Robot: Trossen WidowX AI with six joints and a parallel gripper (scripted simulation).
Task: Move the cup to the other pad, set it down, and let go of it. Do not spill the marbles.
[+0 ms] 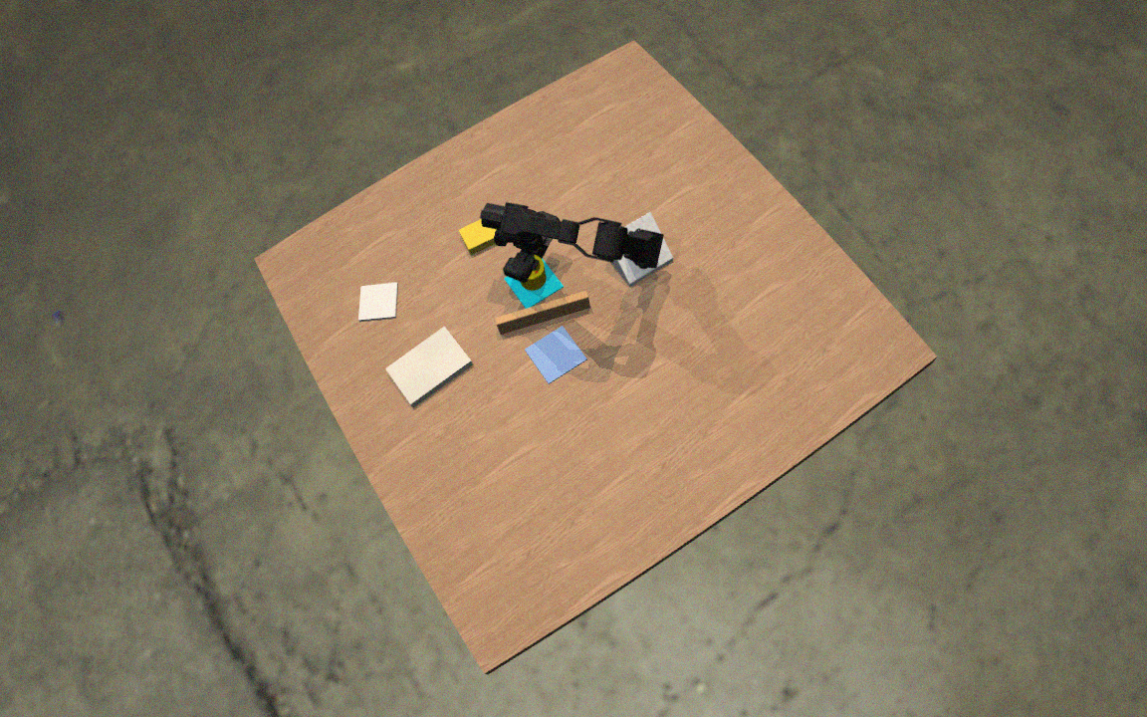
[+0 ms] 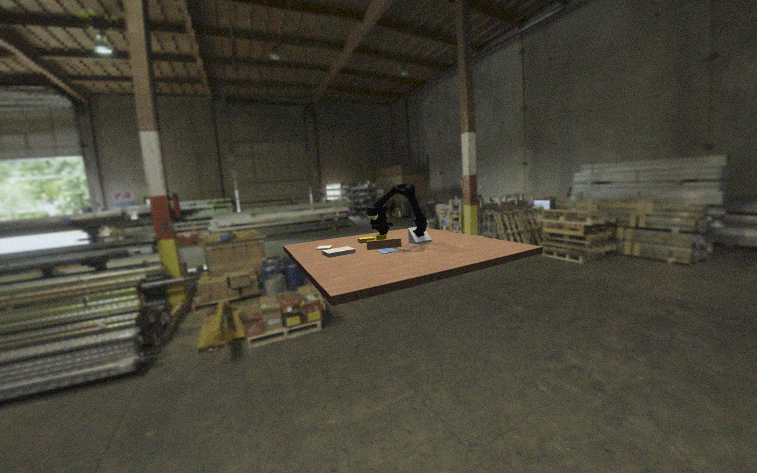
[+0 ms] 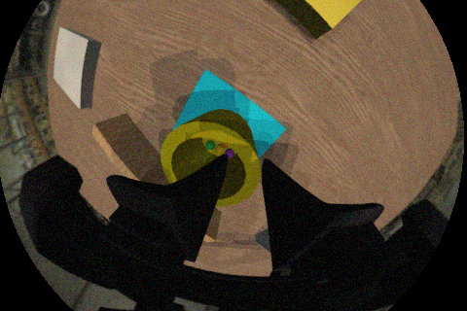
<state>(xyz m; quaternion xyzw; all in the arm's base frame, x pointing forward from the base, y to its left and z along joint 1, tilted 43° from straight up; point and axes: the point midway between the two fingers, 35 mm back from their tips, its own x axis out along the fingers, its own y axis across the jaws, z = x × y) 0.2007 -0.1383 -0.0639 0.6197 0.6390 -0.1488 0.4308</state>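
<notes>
Now: the cup 20 mm ahead of my gripper tip, 10 mm to the left of it and 10 mm below it. Round my gripper tip: cyan pad: 60 mm below, 30 mm ahead, 10 mm to the left; wooden bar: 110 mm to the left, 70 mm ahead, 30 mm below; yellow block: 190 mm to the right, 30 mm below, 30 mm ahead.
</notes>
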